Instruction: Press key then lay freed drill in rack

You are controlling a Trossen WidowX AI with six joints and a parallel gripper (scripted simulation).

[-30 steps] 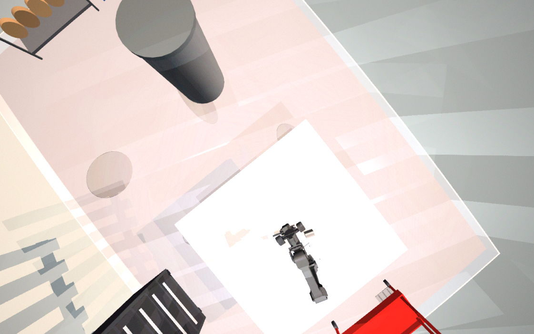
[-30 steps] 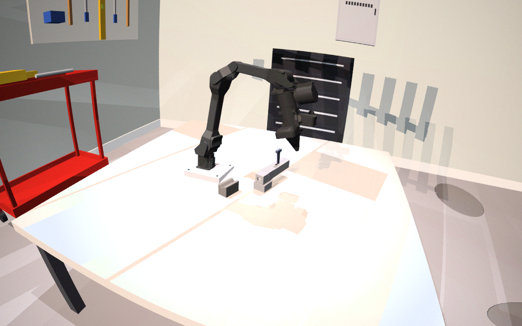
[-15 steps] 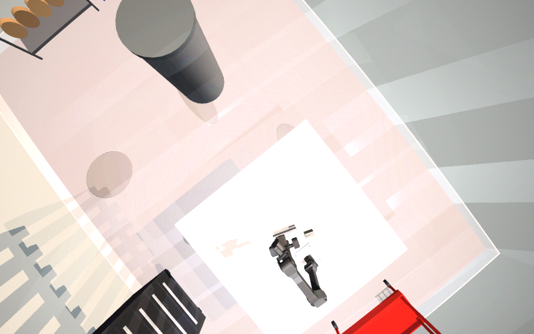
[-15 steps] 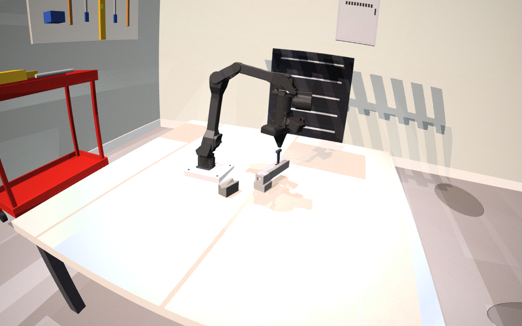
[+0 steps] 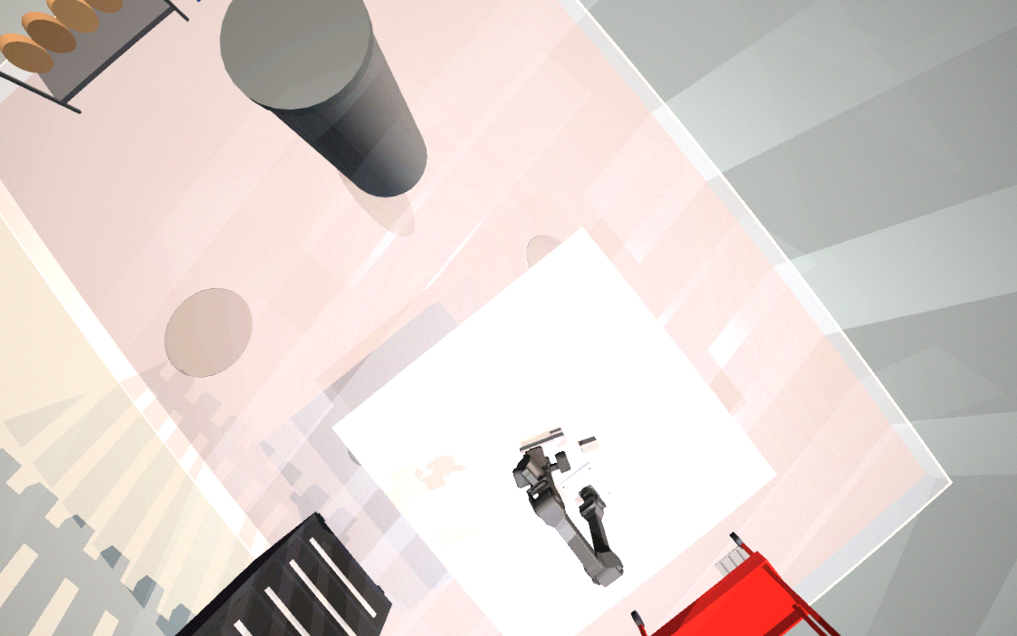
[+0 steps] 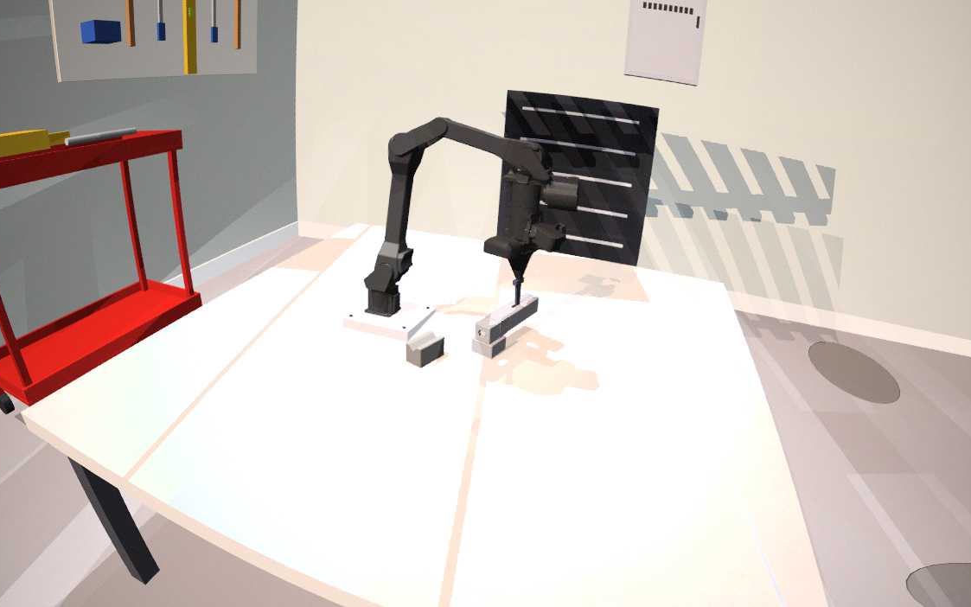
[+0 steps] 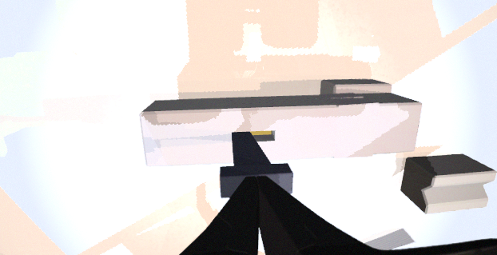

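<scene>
Now: the dark blue key 30 mm below my gripper tip. From my gripper tip the other things lie so: yellow drill (20 mm behind, 50 mm to the right, 80 mm below); then grey grooved rack (140 mm behind, 160 mm to the right, 110 mm below); then light grey fixture bar (10 mm behind, 30 mm to the right, 90 mm below).
</scene>
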